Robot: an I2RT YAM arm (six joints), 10 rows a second.
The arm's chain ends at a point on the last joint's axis. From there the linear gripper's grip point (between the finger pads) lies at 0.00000 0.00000 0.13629 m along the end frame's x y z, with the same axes.
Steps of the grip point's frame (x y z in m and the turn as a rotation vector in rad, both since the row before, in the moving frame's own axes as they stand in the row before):
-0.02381 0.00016 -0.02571 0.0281 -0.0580 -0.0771
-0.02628 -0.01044 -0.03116 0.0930 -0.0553 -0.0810
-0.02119 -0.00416 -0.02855 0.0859 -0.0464 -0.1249
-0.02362 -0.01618 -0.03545 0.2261 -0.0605 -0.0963
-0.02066 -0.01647 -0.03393 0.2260 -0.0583 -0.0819
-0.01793 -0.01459 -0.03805 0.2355 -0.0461 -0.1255
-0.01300 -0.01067 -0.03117 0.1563 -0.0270 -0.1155
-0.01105 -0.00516 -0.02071 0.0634 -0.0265 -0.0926
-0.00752 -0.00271 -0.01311 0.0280 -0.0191 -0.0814
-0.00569 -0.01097 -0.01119 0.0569 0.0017 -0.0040
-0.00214 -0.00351 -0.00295 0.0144 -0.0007 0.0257
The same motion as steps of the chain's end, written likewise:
-0.01577 0.00368 -0.02543 0.0281 -0.0580 -0.0771
-0.01825 0.00189 -0.03036 0.0930 -0.0553 -0.0810
-0.01416 0.00710 -0.02790 0.0859 -0.0464 -0.1249
-0.01399 0.01391 -0.03174 0.2261 -0.0605 -0.0963
-0.01154 0.01369 -0.03024 0.2260 -0.0583 -0.0819
-0.00972 0.01672 -0.03415 0.2355 -0.0461 -0.1255
-0.00812 0.01028 -0.02946 0.1563 -0.0270 -0.1155
-0.00705 0.00329 -0.02039 0.0634 -0.0265 -0.0926
-0.00477 0.00100 -0.01303 0.0280 -0.0191 -0.0814
-0.00591 -0.00322 -0.01097 0.0569 0.0017 -0.0040
-0.00207 -0.00155 -0.00294 0.0144 -0.0007 0.0257

